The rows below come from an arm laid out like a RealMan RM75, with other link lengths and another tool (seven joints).
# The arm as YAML. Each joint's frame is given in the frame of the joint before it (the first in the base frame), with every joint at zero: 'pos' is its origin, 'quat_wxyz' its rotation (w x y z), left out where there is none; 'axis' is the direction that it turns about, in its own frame. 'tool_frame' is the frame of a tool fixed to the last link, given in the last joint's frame.
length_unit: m
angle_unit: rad
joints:
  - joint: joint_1
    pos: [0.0, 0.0, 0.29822]
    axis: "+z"
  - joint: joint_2
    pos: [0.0, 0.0, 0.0]
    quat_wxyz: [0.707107, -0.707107, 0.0, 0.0]
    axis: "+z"
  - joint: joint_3
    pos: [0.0, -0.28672, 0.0]
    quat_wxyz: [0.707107, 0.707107, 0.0, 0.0]
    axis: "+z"
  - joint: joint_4
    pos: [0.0, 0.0, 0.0]
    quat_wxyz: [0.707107, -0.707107, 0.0, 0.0]
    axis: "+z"
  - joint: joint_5
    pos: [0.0, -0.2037, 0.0]
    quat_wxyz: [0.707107, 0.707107, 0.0, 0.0]
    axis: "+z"
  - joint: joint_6
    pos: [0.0, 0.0, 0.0]
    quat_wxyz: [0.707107, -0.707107, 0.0, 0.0]
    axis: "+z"
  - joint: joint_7
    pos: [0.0, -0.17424, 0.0]
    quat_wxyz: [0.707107, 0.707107, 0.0, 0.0]
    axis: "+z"
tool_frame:
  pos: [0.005, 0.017, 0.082]
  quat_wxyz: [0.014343, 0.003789, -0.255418, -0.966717]
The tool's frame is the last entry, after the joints.
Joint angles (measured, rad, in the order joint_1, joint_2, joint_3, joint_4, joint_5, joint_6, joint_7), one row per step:
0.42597, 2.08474, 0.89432, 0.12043, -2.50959, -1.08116, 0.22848
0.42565, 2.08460, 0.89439, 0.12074, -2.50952, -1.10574, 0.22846
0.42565, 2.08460, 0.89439, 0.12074, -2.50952, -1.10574, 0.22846
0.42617, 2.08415, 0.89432, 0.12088, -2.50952, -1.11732, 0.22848
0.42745, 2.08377, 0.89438, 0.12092, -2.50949, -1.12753, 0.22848
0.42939, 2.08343, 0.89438, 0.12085, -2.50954, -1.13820, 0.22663
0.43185, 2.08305, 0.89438, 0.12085, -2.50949, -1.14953, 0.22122
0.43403, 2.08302, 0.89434, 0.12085, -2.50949, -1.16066, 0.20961
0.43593, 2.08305, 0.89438, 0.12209, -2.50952, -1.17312, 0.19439
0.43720, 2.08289, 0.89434, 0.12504, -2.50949, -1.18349, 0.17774
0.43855, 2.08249, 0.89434, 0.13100, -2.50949, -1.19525, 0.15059
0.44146, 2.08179, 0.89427, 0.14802, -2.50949, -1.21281, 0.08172
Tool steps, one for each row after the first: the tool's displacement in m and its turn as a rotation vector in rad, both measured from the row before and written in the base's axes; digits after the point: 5 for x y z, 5 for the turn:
-0.00538, 0.00008, 0.00321, 0.01206, 0.00680, 0.02029
0.00000, 0.00000, 0.00000, 0.00000, 0.00000, 0.00000
-0.00272, 0.00025, 0.00168, 0.00573, 0.00283, 0.01029
-0.00271, 0.00046, 0.00151, 0.00515, 0.00249, 0.00977
-0.00305, 0.00061, 0.00152, 0.00553, 0.00074, 0.01122
-0.00337, 0.00076, 0.00162, 0.00655, -0.00243, 0.01305
-0.00321, 0.00058, 0.00136, 0.00742, -0.00814, 0.01394
-0.00377, 0.00053, 0.00146, 0.00902, -0.01024, 0.01625
-0.00356, 0.00047, 0.00121, 0.00871, -0.01108, 0.01523
-0.00471, 0.00069, 0.00136, 0.01229, -0.01871, 0.02040
-0.00978, 0.00178, 0.00175, 0.02689, -0.04891, 0.04157

